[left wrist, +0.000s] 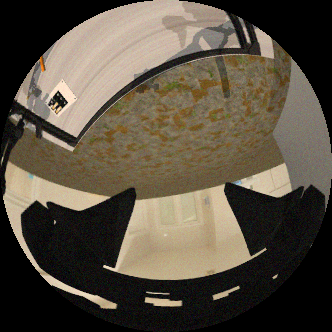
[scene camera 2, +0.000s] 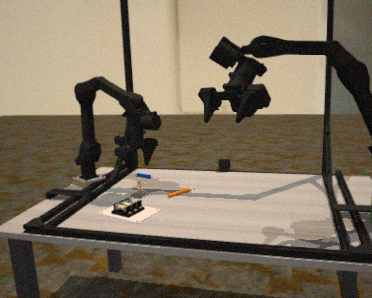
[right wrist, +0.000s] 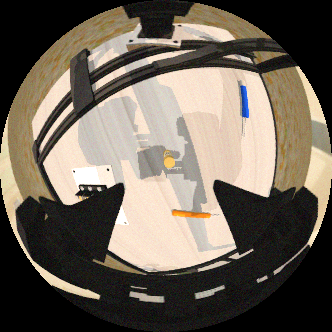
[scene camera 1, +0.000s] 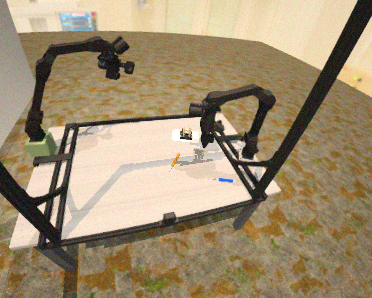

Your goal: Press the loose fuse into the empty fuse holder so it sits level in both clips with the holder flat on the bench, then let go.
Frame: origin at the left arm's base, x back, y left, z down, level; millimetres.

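Seen in the pictures: left gripper, fingertip midpoint: (left wrist: 181,190) (scene camera 2: 220,121) (scene camera 1: 121,71); right gripper, fingertip midpoint: (scene camera 2: 138,168) (right wrist: 169,186) (scene camera 1: 203,142); left arm's base, link origin: (scene camera 1: 37,137); right arm's base, link origin: (scene camera 2: 89,177) (right wrist: 156,30) (scene camera 1: 247,155).
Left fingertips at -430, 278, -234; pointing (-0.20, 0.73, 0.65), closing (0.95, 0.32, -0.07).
Offsets run from my left fingertips to a thing's top centre, as dx, dy, dz. "pt": to the spot under its first point.
The loose fuse @[-436, -367, +292] (scene camera 1: 202,151) (scene camera 2: 139,187) (right wrist: 169,161), small and brass-coloured, stands upright on the bench. The black fuse holder block (scene camera 1: 186,133) (scene camera 2: 128,206) (left wrist: 57,101) (right wrist: 91,190) lies on a white plate @[pt -319, -165, +341] (scene camera 1: 176,134) (scene camera 2: 150,215) and carries pale fuses; its empty place is too small to make out. It is partly hidden by a finger in the right wrist view. My right gripper (scene camera 1: 212,136) (scene camera 2: 134,162) (right wrist: 169,186) is open and empty, pointing down above the bench near the fuse. My left gripper (scene camera 1: 122,72) (scene camera 2: 223,120) (left wrist: 181,190) is open and empty, high above the bench and far from the fuse.
An orange screwdriver @[-268, -407, +330] (scene camera 1: 175,160) (scene camera 2: 179,193) (right wrist: 191,214) lies near the fuse. A blue screwdriver @[-493, -553, +329] (scene camera 1: 226,180) (scene camera 2: 144,176) (right wrist: 244,101) lies farther off. Black frame rails (scene camera 1: 150,229) (scene camera 2: 200,246) border the bench, and a small black box @[pt -192, -746, +292] (scene camera 1: 169,218) (scene camera 2: 224,164) sits at one rail.
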